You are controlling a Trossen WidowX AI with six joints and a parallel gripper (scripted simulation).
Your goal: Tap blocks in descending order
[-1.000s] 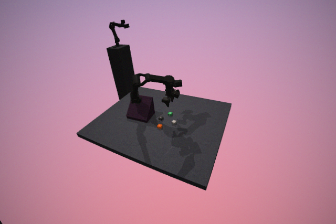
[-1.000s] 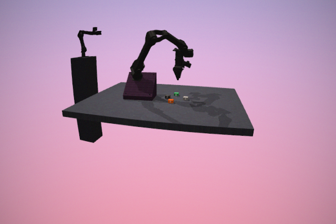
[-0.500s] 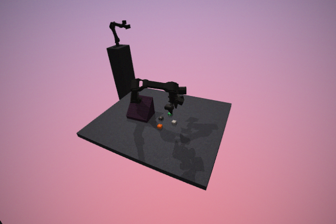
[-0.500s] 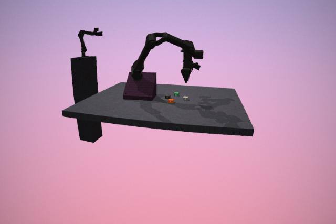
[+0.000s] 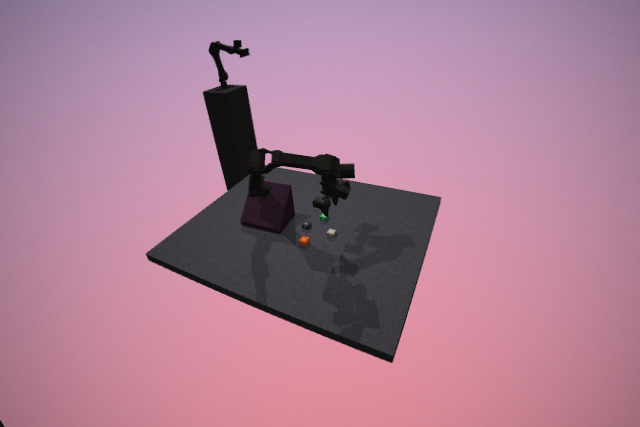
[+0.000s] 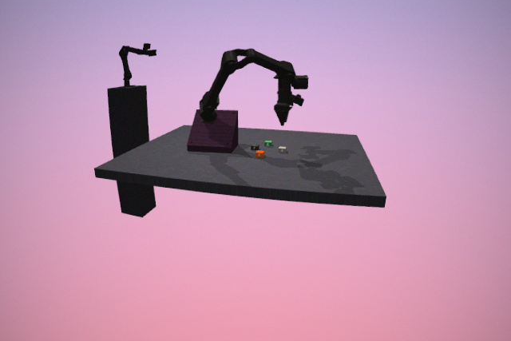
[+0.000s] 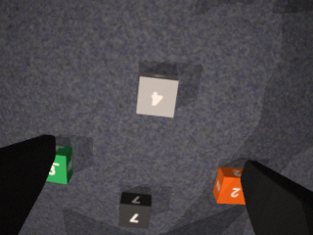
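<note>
My gripper tip is 120 mm above the green block, 90 mm to the right of it and 90 mm past it. Round my gripper tip: black block (130 mm behind, 120 mm below); then grey block marked 4 (120 mm below); then orange block marked 2 (120 mm below, 100 mm to the right, 80 mm behind).
</note>
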